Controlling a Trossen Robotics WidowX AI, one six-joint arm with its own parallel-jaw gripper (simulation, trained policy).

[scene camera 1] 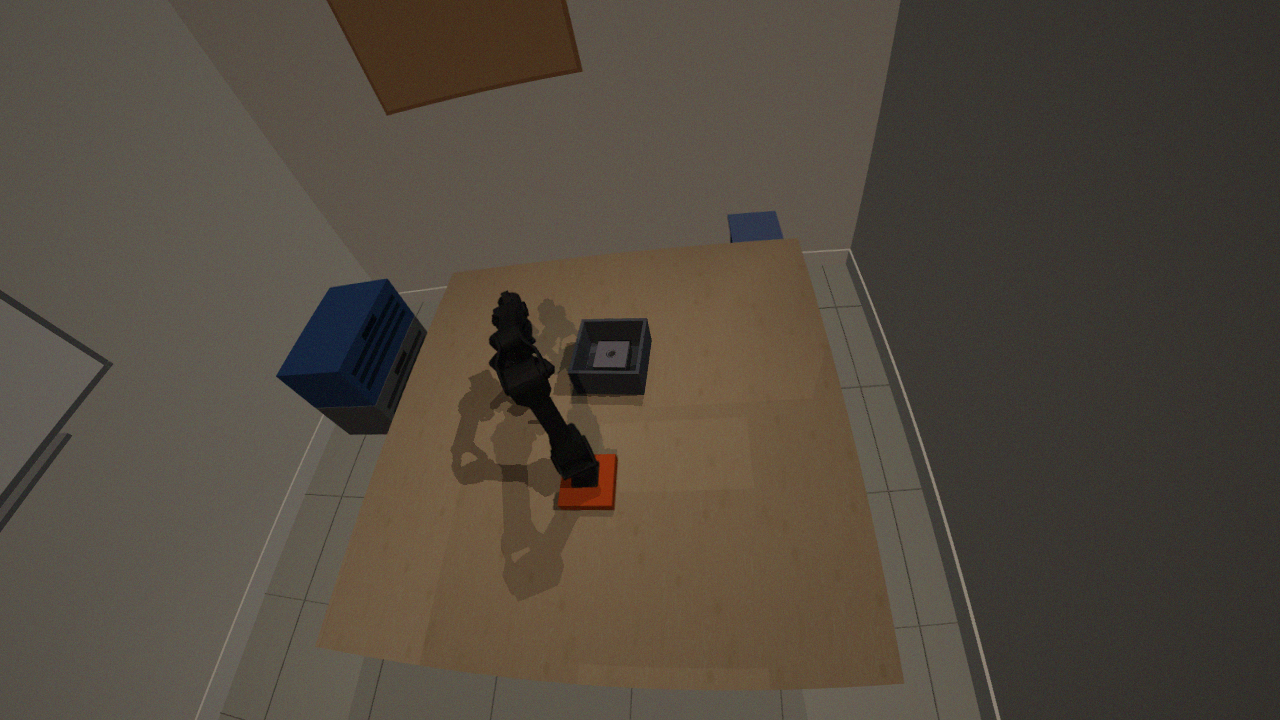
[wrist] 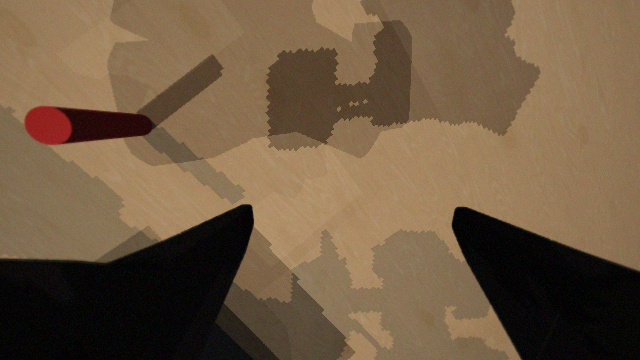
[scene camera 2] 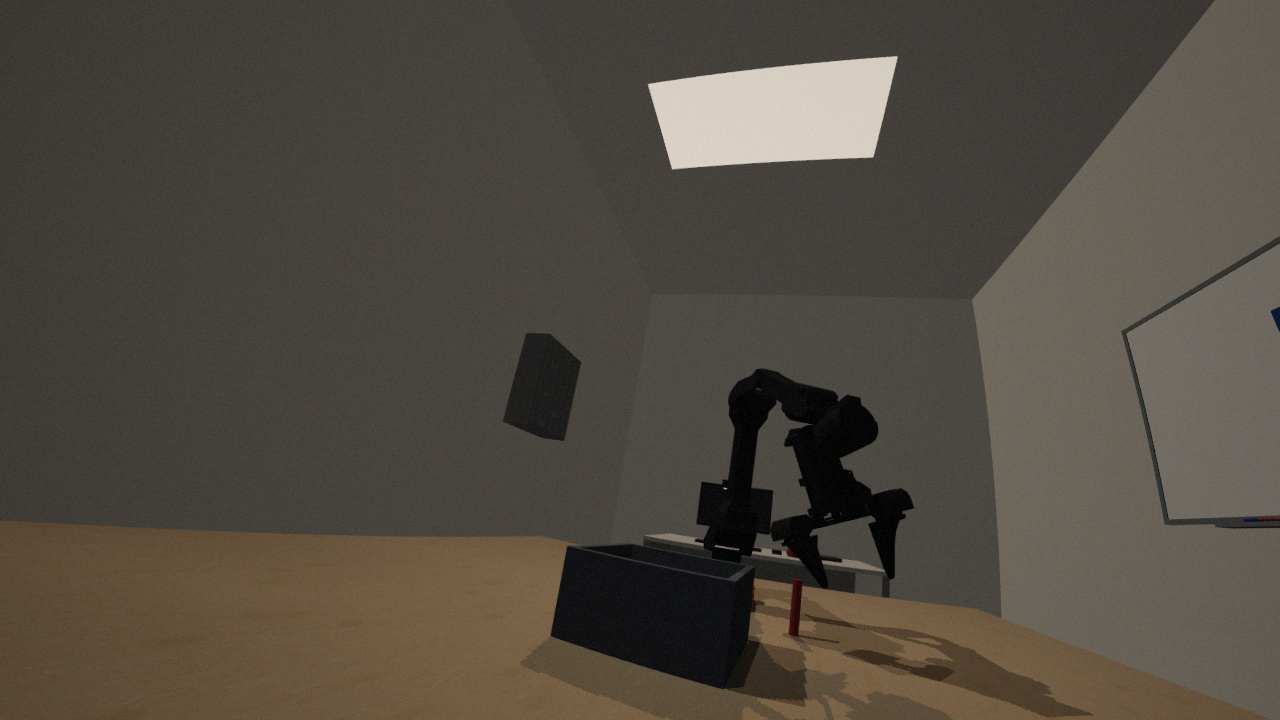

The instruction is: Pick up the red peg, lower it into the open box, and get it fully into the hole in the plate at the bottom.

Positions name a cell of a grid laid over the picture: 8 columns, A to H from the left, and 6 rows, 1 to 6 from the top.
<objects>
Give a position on a plate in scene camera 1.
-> D3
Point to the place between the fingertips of the gripper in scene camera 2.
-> F5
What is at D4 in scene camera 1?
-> A dark box.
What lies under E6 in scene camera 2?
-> A dark box.
</objects>
